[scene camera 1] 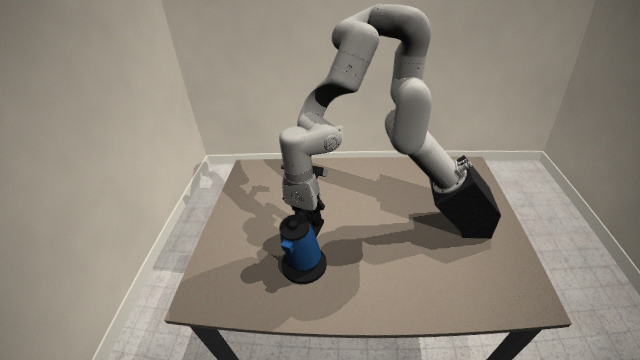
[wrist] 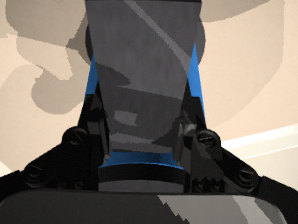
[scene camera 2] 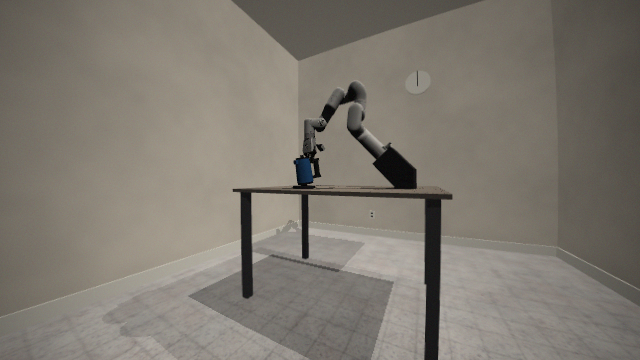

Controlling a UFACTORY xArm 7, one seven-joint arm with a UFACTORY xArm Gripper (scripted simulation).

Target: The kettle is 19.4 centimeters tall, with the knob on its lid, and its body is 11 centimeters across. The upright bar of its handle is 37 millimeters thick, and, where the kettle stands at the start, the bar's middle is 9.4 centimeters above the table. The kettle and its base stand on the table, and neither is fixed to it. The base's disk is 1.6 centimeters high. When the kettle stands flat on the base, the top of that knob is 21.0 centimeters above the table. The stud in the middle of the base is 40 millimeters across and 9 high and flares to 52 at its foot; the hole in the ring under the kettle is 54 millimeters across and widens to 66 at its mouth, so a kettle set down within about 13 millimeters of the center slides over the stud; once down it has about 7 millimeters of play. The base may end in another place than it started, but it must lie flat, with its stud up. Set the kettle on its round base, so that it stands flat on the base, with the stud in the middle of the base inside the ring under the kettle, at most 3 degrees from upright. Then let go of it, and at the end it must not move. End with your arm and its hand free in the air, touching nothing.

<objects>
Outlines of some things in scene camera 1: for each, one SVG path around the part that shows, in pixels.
My gripper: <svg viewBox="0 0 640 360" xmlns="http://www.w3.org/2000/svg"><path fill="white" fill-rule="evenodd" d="M318 166L312 166L313 175L304 182L291 182L287 180L285 174L283 175L282 187L284 198L282 199L286 204L291 205L295 214L298 214L301 209L308 210L307 216L310 225L315 221L315 213L325 208L321 201L317 178L318 176L327 177L328 169Z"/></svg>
A blue kettle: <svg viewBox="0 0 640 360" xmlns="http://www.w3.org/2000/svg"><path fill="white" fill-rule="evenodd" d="M301 209L298 214L284 218L280 223L279 231L281 233L281 247L285 251L289 264L294 269L304 272L314 269L320 262L321 251L316 238L324 224L324 219L322 219L320 211L317 211L315 213L315 221L310 225L307 216L308 210Z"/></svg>
</objects>
